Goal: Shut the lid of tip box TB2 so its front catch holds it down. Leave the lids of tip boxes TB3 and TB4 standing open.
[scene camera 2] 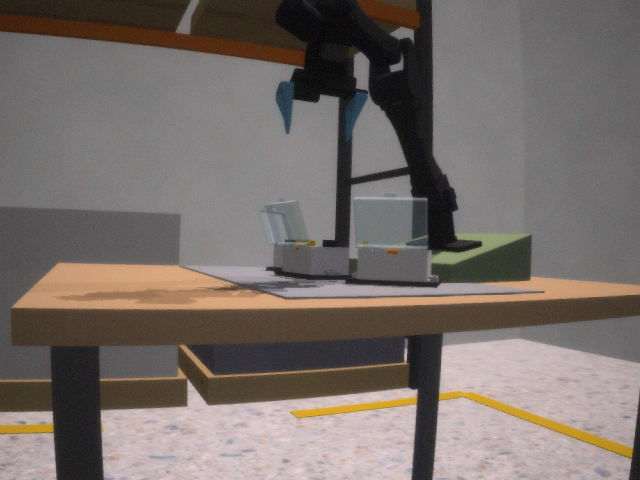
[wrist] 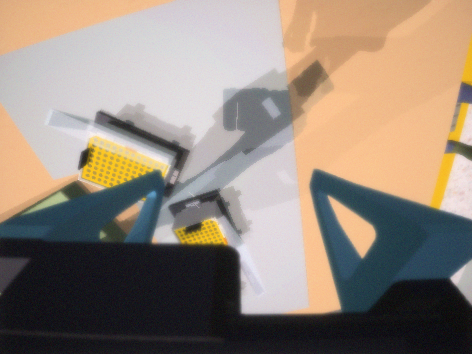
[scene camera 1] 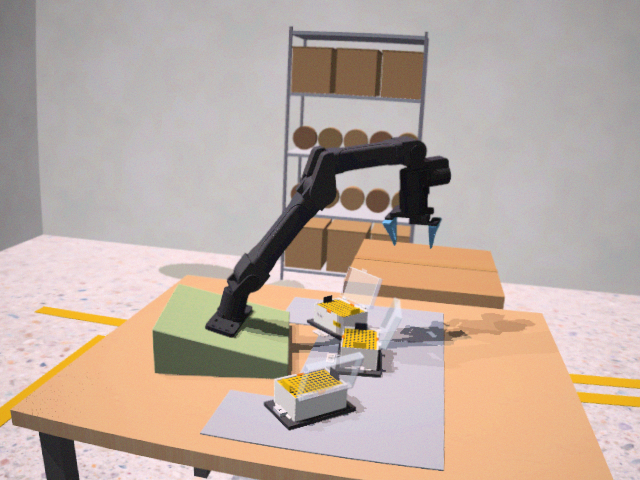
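Three white tip boxes with yellow racks and clear lids stand on the grey mat. All three lids stand open; no TB label is readable. The front box has its lid raised. The middle box has its lid up on the right. The back box has its lid up at its back. My gripper is open and empty, high above the table, touching no box. The front box does not show in the wrist view.
A green wedge carries the arm's base at the left of the table in scene camera 1's view. A shelf rack with cartons and round items stands behind. A large brown box stands beyond the table's back edge.
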